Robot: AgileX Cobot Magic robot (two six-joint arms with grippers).
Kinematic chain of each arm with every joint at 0, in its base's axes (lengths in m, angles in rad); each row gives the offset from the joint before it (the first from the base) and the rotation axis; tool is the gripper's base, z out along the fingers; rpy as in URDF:
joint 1: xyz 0 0 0.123 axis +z
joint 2: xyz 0 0 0 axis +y
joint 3: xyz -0.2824 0 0.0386 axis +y
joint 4: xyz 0.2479 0 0.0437 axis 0.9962 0 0.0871
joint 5: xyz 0 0 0 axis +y
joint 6: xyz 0.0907 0 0.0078 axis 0.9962 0 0.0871
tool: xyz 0 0 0 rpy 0 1.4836 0
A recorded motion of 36 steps. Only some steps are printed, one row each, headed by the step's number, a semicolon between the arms.
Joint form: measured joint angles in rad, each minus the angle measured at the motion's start. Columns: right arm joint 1, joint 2, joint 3, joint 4, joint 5, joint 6; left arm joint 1, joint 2, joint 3, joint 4, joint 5, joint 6.
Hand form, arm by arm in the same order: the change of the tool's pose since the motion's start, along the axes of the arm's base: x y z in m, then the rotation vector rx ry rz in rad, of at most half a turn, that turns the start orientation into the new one. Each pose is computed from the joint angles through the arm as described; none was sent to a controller.
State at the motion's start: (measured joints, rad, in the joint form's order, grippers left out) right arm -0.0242 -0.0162 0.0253 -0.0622 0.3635 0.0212; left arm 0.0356 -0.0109 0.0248 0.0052 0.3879 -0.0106
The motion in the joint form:
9: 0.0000 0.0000 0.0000 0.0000 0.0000 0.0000; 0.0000 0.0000 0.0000 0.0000 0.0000 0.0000
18: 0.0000 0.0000 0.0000 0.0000 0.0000 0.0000; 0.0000 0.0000 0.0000 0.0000 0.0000 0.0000
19: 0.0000 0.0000 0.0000 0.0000 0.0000 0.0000; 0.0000 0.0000 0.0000 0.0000 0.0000 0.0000
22: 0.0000 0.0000 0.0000 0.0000 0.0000 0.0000; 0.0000 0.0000 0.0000 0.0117 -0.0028 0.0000
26: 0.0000 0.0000 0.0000 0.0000 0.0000 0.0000; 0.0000 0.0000 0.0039 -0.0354 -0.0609 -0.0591
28: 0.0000 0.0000 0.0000 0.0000 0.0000 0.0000; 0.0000 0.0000 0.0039 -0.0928 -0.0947 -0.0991
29: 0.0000 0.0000 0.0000 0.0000 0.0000 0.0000; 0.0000 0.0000 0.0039 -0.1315 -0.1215 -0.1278
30: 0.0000 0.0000 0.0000 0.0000 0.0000 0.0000; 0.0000 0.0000 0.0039 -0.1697 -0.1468 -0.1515
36: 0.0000 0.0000 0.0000 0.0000 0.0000 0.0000; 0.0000 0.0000 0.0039 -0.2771 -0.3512 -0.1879
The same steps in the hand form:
9: 0.0000 0.0000 0.0000 0.0000 0.0000 0.0000; 0.0000 0.0000 0.0000 0.0000 0.0000 0.0000
18: 0.0000 0.0000 0.0000 0.0000 0.0000 0.0000; 0.0000 0.0000 0.0000 0.0000 0.0000 0.0000
19: 0.0000 0.0000 0.0000 0.0000 0.0000 0.0000; 0.0000 0.0000 0.0000 0.0000 0.0000 0.0000
22: 0.0000 0.0000 0.0000 0.0000 0.0000 0.0000; 0.0001 0.0004 0.0002 0.0118 -0.0024 0.0008
26: 0.0000 0.0000 0.0000 0.0000 0.0000 0.0000; 0.0017 -0.0010 0.0040 -0.0900 -0.0600 0.0149
28: 0.0000 0.0000 0.0000 0.0000 0.0000 0.0000; 0.0024 -0.0024 0.0071 -0.1850 -0.0960 0.0237
29: 0.0000 0.0000 0.0000 0.0000 0.0000 0.0000; 0.0030 -0.0031 0.0096 -0.2510 -0.1240 0.0303
30: 0.0000 0.0000 0.0000 0.0000 0.0000 0.0000; 0.0034 -0.0036 0.0119 -0.3118 -0.1501 0.0361
36: 0.0000 0.0000 0.0000 0.0000 0.0000 0.0000; 0.0046 -0.0009 0.0303 -0.4514 -0.3568 0.0537

